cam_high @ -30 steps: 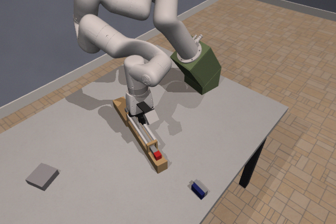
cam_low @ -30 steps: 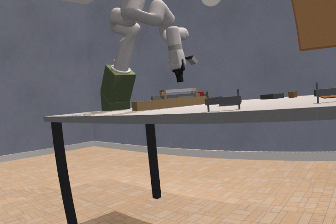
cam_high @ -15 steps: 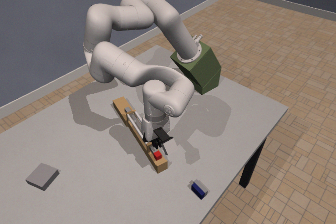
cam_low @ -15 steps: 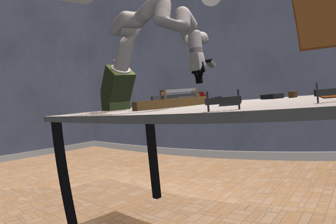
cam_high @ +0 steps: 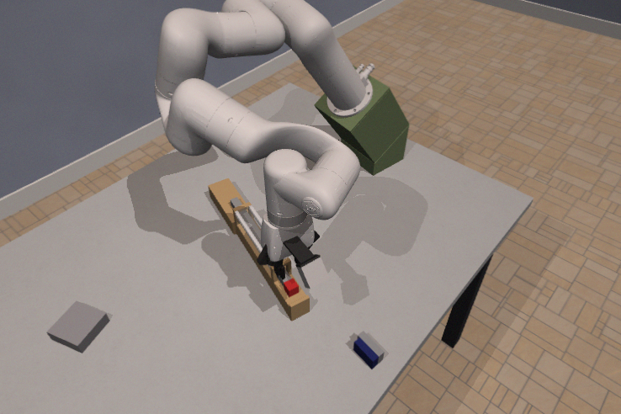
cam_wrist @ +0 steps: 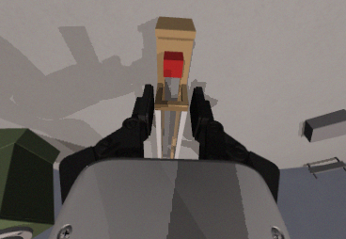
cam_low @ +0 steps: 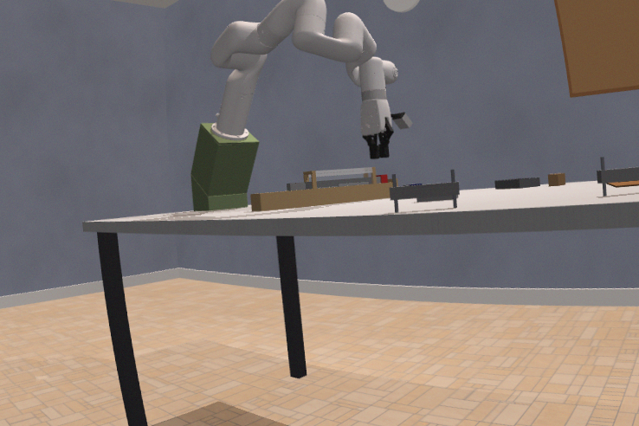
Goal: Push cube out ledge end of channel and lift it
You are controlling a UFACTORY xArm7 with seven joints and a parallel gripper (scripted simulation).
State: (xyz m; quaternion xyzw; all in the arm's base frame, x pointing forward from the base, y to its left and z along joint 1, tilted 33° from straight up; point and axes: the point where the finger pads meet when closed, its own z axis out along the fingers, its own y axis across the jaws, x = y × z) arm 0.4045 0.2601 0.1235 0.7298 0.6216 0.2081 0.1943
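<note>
Now: hand 20 mm past the wooden channel, 140 mm to the left of it and 80 mm above it. The rest, counted from my hand: brown cube (500 mm ahead, 180 mm to the left, 120 mm below); then flat grey block (380 mm ahead, 240 mm to the right, 120 mm below); then blue block (40 mm behind, 200 mm to the left, 120 mm below).
</note>
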